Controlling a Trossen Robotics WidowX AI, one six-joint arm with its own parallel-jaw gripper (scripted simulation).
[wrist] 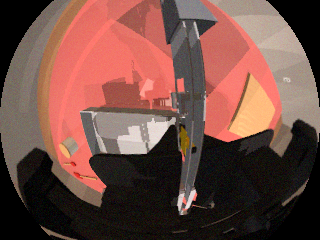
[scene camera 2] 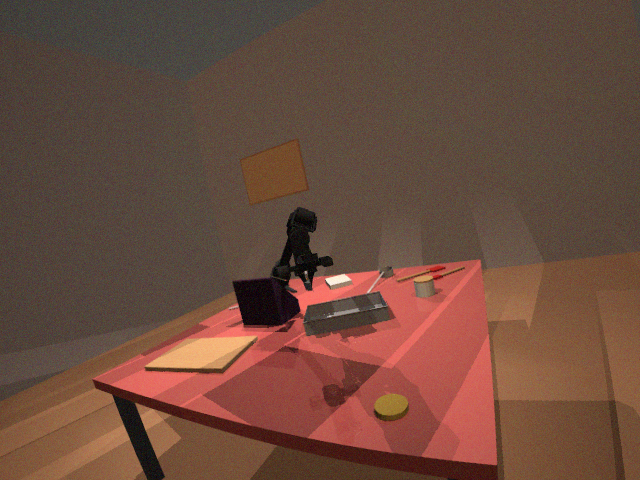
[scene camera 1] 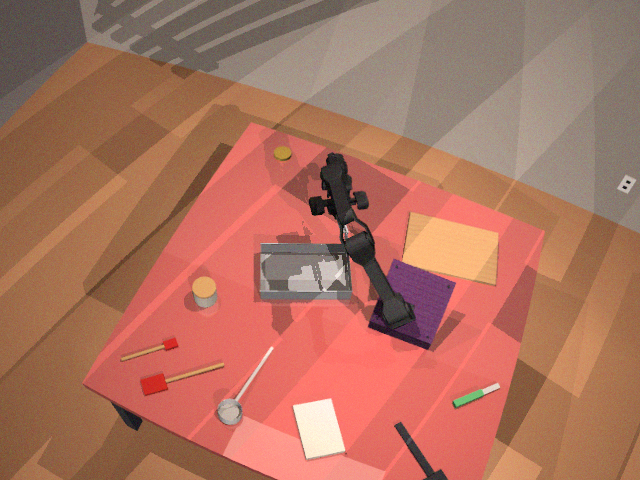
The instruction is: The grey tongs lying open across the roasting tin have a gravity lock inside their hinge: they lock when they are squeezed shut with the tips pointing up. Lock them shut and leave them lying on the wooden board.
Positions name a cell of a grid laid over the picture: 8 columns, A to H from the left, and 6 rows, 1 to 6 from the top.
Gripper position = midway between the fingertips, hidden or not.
In view: my gripper (scene camera 2: D4), a yellow disc (scene camera 2: E6), a ladle (scene camera 1: C6), a grey roasting tin (scene camera 1: D4) and a wooden board (scene camera 1: F4).
My gripper also shows in the wrist view (wrist: E4) and in scene camera 1 (scene camera 1: E3). The grey roasting tin shows as well in the wrist view (wrist: C4) and in scene camera 2 (scene camera 2: E4). The wooden board also shows in the wrist view (wrist: G3) and in scene camera 2 (scene camera 2: C5). The wrist view misses the yellow disc: it is out of frame.
